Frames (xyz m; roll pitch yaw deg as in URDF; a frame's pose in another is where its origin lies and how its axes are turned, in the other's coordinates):
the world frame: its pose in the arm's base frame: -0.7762 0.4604 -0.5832 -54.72 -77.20 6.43
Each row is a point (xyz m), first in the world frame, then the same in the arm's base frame.
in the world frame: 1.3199 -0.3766 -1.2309
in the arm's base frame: 0.0423 -0.6774 0.6145
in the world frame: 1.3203 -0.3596 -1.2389
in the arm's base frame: 0.0599 -0.6721 0.6108
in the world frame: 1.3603 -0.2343 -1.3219
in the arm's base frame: 0.2138 -0.6502 0.6165
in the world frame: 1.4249 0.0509 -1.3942
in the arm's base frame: 0.4822 -0.5135 0.6187
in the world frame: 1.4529 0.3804 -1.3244
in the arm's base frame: 0.6823 -0.2421 0.5953
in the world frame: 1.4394 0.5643 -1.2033
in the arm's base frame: 0.7340 -0.0299 0.5644
